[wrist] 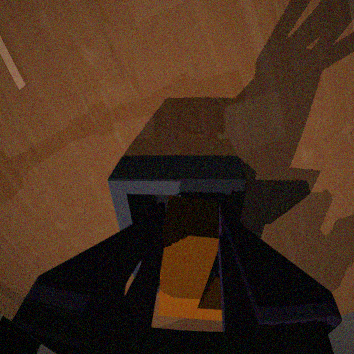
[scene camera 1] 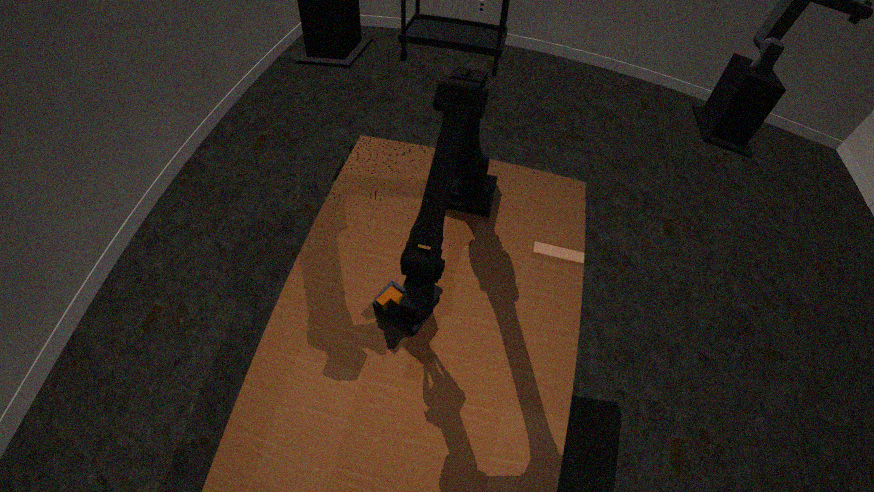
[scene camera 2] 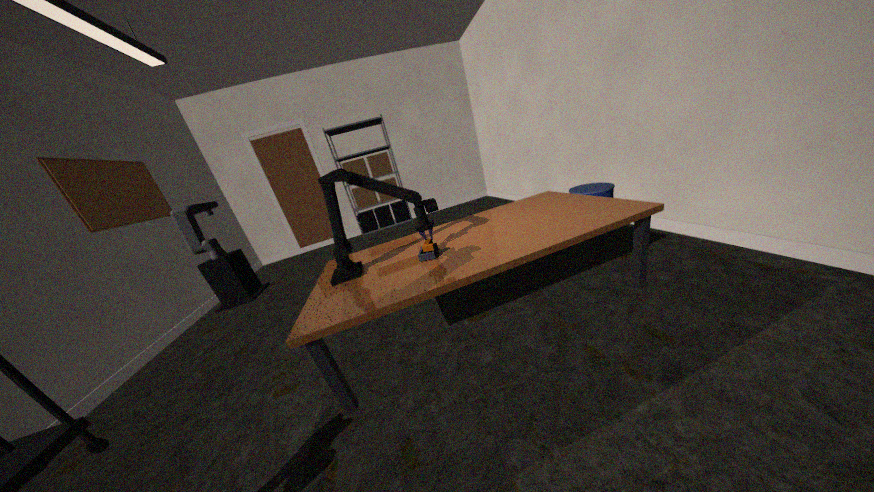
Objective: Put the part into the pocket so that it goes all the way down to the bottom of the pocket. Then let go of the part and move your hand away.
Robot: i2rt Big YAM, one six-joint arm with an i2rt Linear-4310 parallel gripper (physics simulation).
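Pixels of known places: gripper, fingertip midpoint: (wrist: 191, 211) (scene camera 2: 429, 240); arm's base, link origin: (scene camera 1: 470, 189) (scene camera 2: 347, 270).
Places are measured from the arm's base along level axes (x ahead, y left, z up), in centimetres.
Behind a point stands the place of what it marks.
The orange part (scene camera 1: 388, 297) @[x 46.5, y -12.3, z 4.3 cm] (scene camera 2: 428, 246) @[x 46.1, y -14.1, z 3.8 cm] (wrist: 189, 270) @[x 47.7, y -6.4, z 4.4 cm] is between the two dark fingers of my gripper (scene camera 2: 426, 235) @[x 48.8, y -3.1, z 2.8 cm] (wrist: 191, 211) @[x 48.8, y -3.1, z 2.8 cm], which is shut on it. The blue-grey block with the pocket (scene camera 2: 427, 256) @[x 44.0, y -15.6, z -0.7 cm] (wrist: 150, 187) @[x 46.4, y -2.2, z 0.8 cm] stands on the table, directly under the part. In the wrist view the part's far end overlaps the dark pocket opening, with a dark gap to its left. In the scene camera 2 view, orange shows above the block's rim. The fingers and shadow hide the part's lower end, so its depth in the pocket cannot be told.
The wooden table (scene camera 1: 293, 427) @[x 87.1, y -26.3, z -2.8 cm] (scene camera 2: 550, 226) @[x 110.5, y -24.9, z -2.8 cm] carries the arm's base (scene camera 1: 470, 195) @[x 4.1, y 0.8, z 1.9 cm] (scene camera 2: 346, 271) @[x 0.6, y -4.6, z 1.3 cm] and a pale strip (scene camera 1: 558, 251) (wrist: 11, 65). Dark arm shadows cross the tabletop. Another arm on a pedestal (scene camera 1: 743, 100) (scene camera 2: 229, 278) stands off the table.
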